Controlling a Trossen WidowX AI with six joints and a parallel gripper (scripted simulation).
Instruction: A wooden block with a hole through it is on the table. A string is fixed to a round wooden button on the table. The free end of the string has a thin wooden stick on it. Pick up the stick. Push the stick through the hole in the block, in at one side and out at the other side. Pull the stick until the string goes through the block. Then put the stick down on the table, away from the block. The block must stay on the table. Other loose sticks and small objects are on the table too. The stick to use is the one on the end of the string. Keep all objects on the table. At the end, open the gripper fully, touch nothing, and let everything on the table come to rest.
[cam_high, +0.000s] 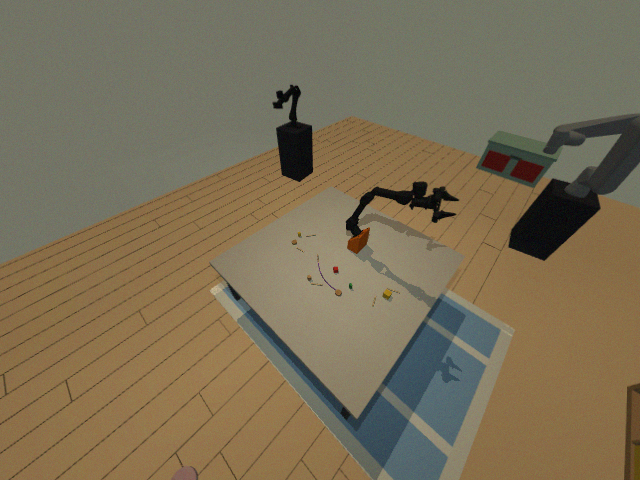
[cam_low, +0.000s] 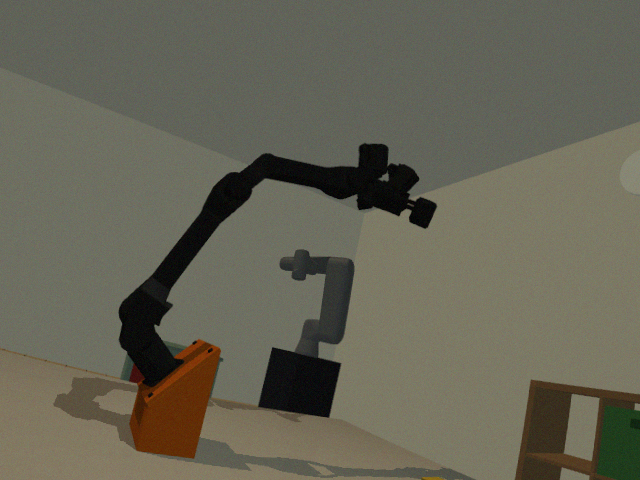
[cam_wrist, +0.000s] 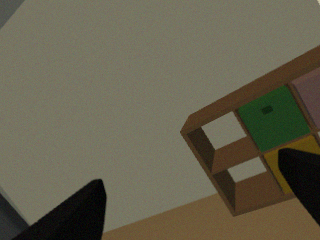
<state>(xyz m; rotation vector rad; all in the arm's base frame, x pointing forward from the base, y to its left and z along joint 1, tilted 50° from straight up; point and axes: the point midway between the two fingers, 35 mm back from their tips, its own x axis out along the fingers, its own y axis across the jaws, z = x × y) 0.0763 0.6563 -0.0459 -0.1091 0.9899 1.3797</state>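
My gripper tip is now 57 cm above the red block, 49 cm to the left of it and 29 cm short of it. Round my gripper tip: green piece (56 cm below, 35 cm ahead, 34 cm to the right); then yellow cube (56 cm below, 27 cm ahead, 13 cm to the right).
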